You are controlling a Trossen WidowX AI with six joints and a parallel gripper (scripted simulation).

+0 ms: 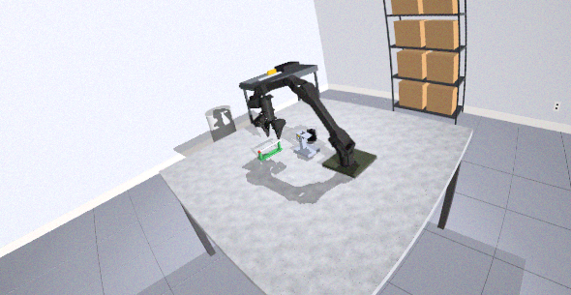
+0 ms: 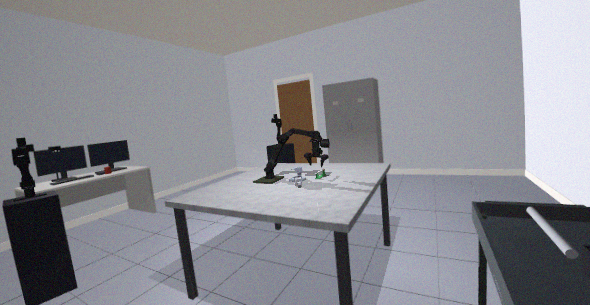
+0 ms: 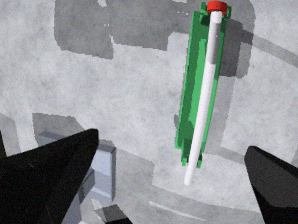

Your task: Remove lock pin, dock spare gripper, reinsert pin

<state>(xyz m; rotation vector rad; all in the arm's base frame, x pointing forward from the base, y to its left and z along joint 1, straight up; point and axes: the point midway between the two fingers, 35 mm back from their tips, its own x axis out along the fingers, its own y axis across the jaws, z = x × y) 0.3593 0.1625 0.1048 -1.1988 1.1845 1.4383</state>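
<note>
Right now the spare gripper is 230 mm to the right of my gripper tip and 60 mm below it. Also, from my gripper tip: mount 110 mm to the right, 100 mm behind, 40 mm below; green holder 60 mm below, 30 mm to the left, 10 mm ahead.
</note>
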